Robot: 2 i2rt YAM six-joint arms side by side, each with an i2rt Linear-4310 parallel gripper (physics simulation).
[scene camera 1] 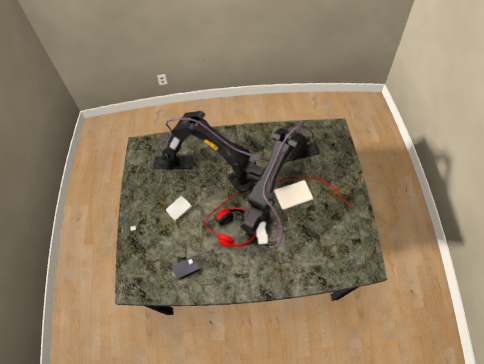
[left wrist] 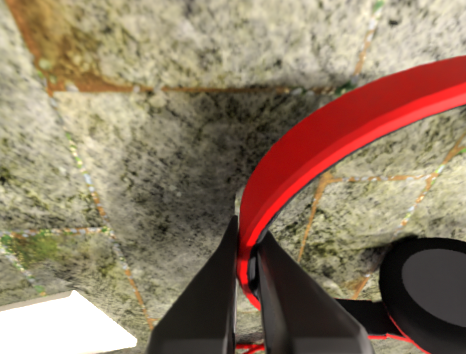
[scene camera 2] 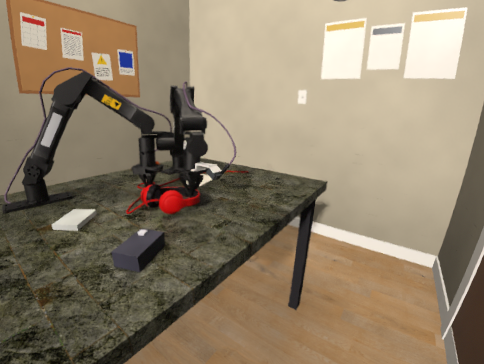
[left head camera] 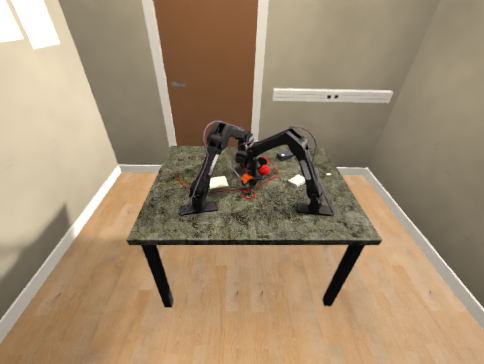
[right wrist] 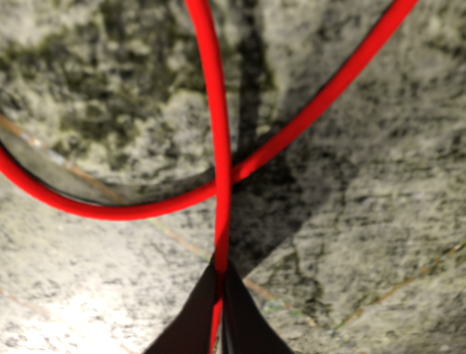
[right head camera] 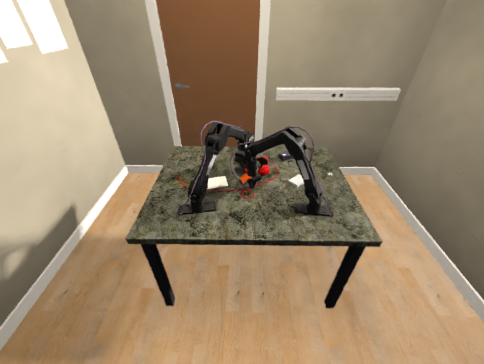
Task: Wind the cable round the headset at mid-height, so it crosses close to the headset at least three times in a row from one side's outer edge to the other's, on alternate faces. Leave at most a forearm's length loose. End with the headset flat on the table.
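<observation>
The red and black headset lies on the table, ear cups toward the left in scene camera 1. My left gripper is shut on its red headband. The red cable runs past the ear cups, under the arms and out to the right in scene camera 1. My right gripper is shut on one cable strand, beside the headset. Another strand crosses beneath it in the right wrist view. The arms hide part of the headband, so cable crossings there cannot be told.
A cream pad lies near the cable. A white box and a dark box stand on the table. A small white cube is near the left edge in scene camera 1. The two arms are close together.
</observation>
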